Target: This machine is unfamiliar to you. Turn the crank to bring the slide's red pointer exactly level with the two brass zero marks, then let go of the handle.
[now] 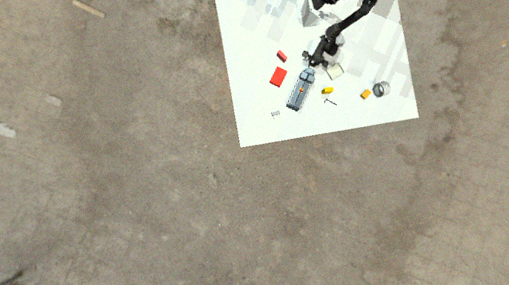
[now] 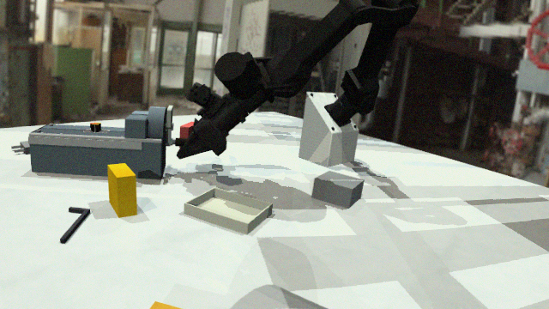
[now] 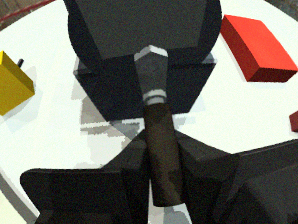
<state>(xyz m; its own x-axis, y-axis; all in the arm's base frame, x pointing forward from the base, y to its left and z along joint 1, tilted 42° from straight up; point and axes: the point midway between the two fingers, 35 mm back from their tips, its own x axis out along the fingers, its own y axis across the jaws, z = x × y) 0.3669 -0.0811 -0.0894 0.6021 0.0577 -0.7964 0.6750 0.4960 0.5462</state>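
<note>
My gripper tip is 30 mm below the dark crank handle, 10 mm to the right of it and 10 mm past it. Also, from my gripper tip: red pointer (130 mm ahead, 110 mm to the right, 50 mm above); shallow grey tray (190 mm to the left, 60 mm ahead, 30 mm below); yellow block (180 mm ahead, 90 mm to the left).
</note>
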